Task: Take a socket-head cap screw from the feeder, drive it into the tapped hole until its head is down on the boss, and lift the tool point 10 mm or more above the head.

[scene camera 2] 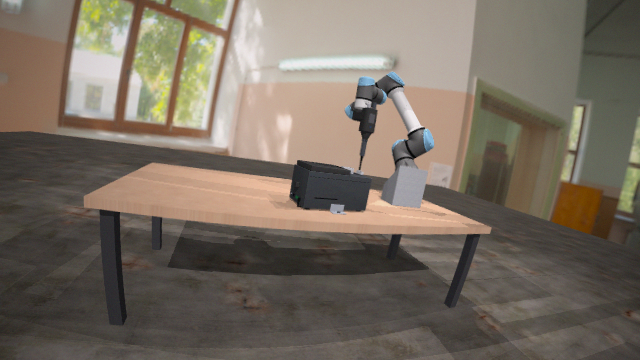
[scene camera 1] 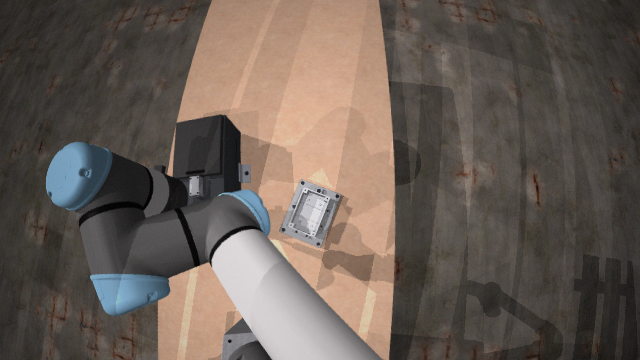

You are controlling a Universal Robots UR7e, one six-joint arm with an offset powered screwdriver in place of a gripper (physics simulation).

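Observation:
The black screw feeder (scene camera 1: 200, 145) (scene camera 2: 330, 192) stands on the table. The powered screwdriver (scene camera 2: 360, 168) points down in scene camera 2, its thin tip at the top of the feeder's end nearer the arm base. Whether the tip touches anything is too small to tell. The arm hides the tip in scene camera 1. No screw can be made out at the tip. The grey metal part (scene camera 1: 331, 212) with several holes and a rectangular recess lies rotated on the table beside the feeder. It does not show in scene camera 2. Which hole is the tapped one cannot be told.
The wooden table (scene camera 1: 320, 60) (scene camera 2: 200, 197) carries everything. The grey arm base block (scene camera 2: 406, 187) stands beyond the feeder in scene camera 2. A small metal bracket (scene camera 1: 245, 173) (scene camera 2: 337, 208) sits at the feeder's side. The white arm link (scene camera 1: 295, 300) (scene camera 2: 405, 110) passes near the metal part in scene camera 1.

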